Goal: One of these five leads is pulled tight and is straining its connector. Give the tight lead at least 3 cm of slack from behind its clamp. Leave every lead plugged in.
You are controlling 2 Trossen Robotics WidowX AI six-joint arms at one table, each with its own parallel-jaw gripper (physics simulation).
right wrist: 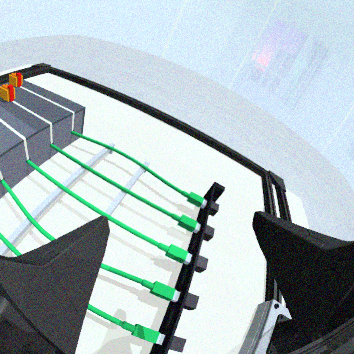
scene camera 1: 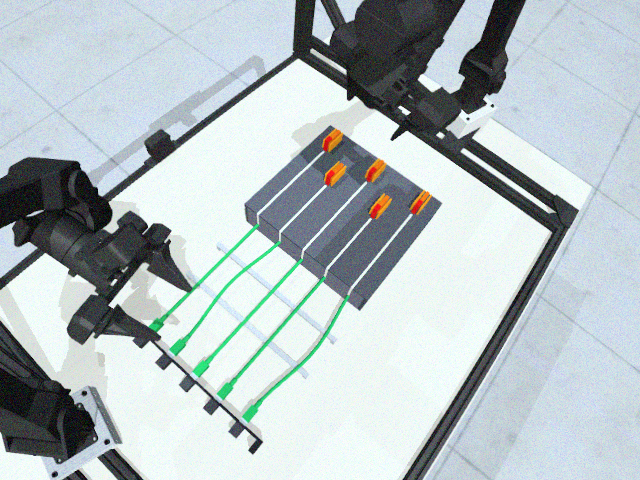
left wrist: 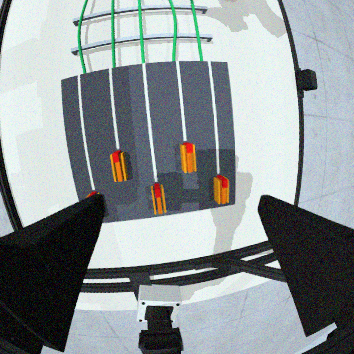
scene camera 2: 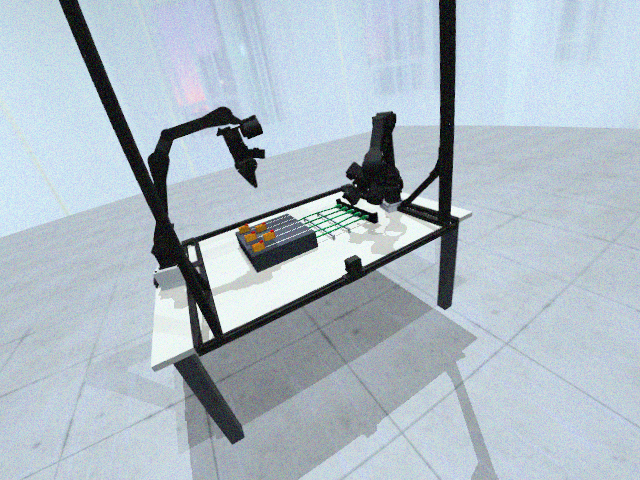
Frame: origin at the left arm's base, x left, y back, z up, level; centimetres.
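Where they show: left gripper, fingertip midpoint: (scene camera 1: 371, 119) (left wrist: 184, 203) (scene camera 2: 254, 186); right gripper, fingertip midpoint: (right wrist: 182, 222) (scene camera 1: 176, 314) (scene camera 2: 347, 190); left arm's base, link origin: (scene camera 1: 467, 100) (left wrist: 157, 312) (scene camera 2: 170, 263); right arm's base, link origin: (right wrist: 285, 339) (scene camera 1: 70, 432) (scene camera 2: 393, 200).
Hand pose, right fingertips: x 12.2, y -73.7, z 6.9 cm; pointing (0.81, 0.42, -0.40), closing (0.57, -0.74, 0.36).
Note:
Each offset is from my right fingertips to the top centre of the thing. "spot": to the spot under its first point.
Five green leads run from plugged connectors {spot: dx +5.6, dy -1.4, dz -11.5 cm} (scene camera 1: 200, 367) (right wrist: 177, 253) on a black rail {spot: dx +19.8, dy -0.4, dz -11.0 cm} (right wrist: 216, 190) to a dark block (scene camera 1: 289, 206) (left wrist: 95, 110). In scene camera 1 the second lead {spot: dx -4.2, dy +9.0, dz -11.9 cm} (scene camera 1: 227, 285) and the rightmost lead {spot: dx +13.4, dy +14.6, dz -11.9 cm} (scene camera 1: 311, 353) bow; the others look nearly straight, and which is tightest I cannot tell. White lines cross the block to orange-red clamps {spot: dx -7.2, dy +42.7, dz -6.2 cm} (scene camera 1: 375, 171) (left wrist: 188, 157). My left gripper (scene camera 1: 375, 114) (left wrist: 184, 203) is open above the clamp end; its finger partly hides one clamp. My right gripper (scene camera 1: 174, 313) (right wrist: 182, 222) is open above the leftmost connector's area in scene camera 1.
Two thin grey bars (scene camera 1: 235, 258) (scene camera 1: 253, 329) cross beneath the leads between block and rail. A black frame edges the white table. A small black box {spot: dx -35.9, dy +11.6, dz -10.2 cm} (scene camera 1: 159, 146) (scene camera 2: 353, 266) sits on the frame's long side. Tall black posts (scene camera 2: 447, 103) rise at the table's ends.

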